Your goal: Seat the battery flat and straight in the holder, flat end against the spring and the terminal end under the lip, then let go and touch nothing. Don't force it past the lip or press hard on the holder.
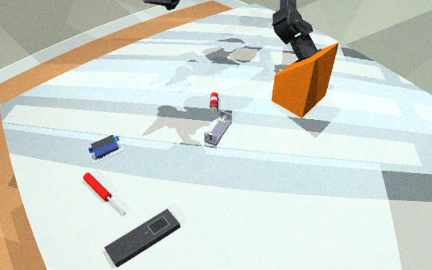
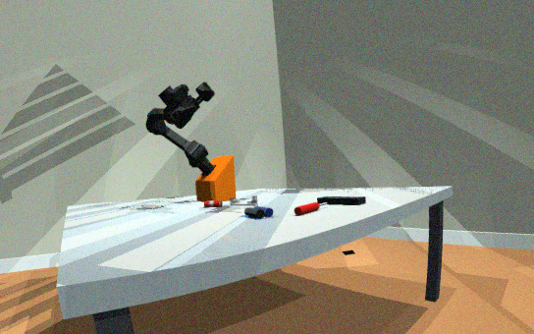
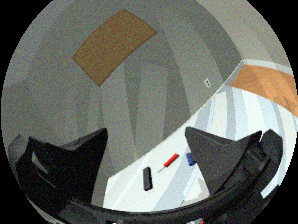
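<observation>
Right now the battery is 34 cm below my gripper tip, 12 cm behind it and 9 cm to the left of it. From my gripper tip the other things lie so: dark remote (34 cm below, 30 cm to the left, 28 cm ahead); then red-handled screwdriver (34 cm below, 28 cm ahead, 16 cm to the left).
</observation>
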